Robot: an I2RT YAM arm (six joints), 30 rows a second.
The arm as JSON. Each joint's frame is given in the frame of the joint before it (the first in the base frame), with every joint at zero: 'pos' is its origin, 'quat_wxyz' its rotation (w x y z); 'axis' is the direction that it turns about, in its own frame. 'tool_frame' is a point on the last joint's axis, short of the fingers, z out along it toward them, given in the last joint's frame.
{
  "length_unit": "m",
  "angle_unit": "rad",
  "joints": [
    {
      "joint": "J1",
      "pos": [
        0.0,
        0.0,
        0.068
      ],
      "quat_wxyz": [
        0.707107,
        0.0,
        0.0,
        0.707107
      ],
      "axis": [
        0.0,
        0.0,
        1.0
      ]
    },
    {
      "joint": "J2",
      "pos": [
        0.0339,
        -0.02,
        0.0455
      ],
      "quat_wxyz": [
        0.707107,
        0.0,
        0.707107,
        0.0
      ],
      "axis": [
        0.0,
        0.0,
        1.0
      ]
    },
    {
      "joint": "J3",
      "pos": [
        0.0,
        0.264,
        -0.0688
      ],
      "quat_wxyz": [
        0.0,
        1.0,
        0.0,
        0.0
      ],
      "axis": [
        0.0,
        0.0,
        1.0
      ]
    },
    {
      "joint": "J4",
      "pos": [
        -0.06,
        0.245,
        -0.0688
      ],
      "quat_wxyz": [
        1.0,
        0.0,
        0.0,
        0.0
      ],
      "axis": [
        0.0,
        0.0,
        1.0
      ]
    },
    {
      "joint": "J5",
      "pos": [
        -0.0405,
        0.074,
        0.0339
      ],
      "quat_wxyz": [
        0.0,
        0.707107,
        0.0,
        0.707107
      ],
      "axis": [
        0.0,
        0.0,
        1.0
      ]
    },
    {
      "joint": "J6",
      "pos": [
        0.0,
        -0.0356,
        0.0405
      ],
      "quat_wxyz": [
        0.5,
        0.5,
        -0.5,
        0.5
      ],
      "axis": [
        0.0,
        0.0,
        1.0
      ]
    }
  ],
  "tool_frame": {
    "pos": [
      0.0,
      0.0,
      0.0
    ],
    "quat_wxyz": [
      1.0,
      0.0,
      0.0,
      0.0
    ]
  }
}
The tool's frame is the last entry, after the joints.
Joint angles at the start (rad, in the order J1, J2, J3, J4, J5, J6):
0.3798 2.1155 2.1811 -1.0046 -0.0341 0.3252
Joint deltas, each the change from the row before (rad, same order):
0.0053 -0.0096 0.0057 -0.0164 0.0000 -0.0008
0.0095 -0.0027 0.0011 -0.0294 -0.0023 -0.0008
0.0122 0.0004 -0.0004 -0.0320 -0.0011 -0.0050
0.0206 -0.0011 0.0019 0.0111 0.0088 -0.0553
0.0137 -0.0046 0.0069 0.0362 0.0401 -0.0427
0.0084 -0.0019 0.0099 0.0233 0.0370 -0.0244
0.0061 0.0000 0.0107 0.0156 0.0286 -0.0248
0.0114 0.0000 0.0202 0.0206 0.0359 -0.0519
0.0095 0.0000 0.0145 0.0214 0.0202 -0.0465
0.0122 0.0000 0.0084 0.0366 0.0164 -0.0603
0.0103 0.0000 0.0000 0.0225 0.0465 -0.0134
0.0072 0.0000 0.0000 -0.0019 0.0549 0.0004
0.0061 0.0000 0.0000 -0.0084 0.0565 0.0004
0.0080 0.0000 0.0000 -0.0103 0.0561 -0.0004
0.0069 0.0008 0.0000 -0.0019 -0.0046 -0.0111
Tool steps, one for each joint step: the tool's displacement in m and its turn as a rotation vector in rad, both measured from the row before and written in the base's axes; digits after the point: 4 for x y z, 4 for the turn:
-0.0041 0.0010 0.0049 -0.0008 0.0008 0.0059
-0.0047 0.0029 -0.0004 -0.0084 0.0242 0.0115
-0.0048 0.0040 -0.0022 -0.0144 0.0293 0.0170
-0.0029 0.0086 0.0017 -0.0279 -0.0298 0.0620
0.0001 0.0053 0.0063 -0.0318 -0.0677 0.0257
0.0004 0.0030 0.0054 -0.0251 -0.0501 0.0054
0.0004 0.0022 0.0044 -0.0232 -0.0388 0.0073
-0.0004 0.0042 0.0078 -0.0387 -0.0593 0.0268
-0.0004 0.0039 0.0061 -0.0275 -0.0479 0.0293
0.0000 0.0057 0.0055 -0.0310 -0.0574 0.0423
-0.0002 0.0035 0.0020 -0.0267 -0.0373 -0.0150
-0.0010 0.0011 0.0001 -0.0328 -0.0159 -0.0339
-0.0013 0.0003 -0.0003 -0.0370 -0.0111 -0.0360
-0.0019 0.0010 -0.0004 -0.0385 -0.0099 -0.0329
-0.0015 0.0030 -0.0005 -0.0071 0.0035 0.0174

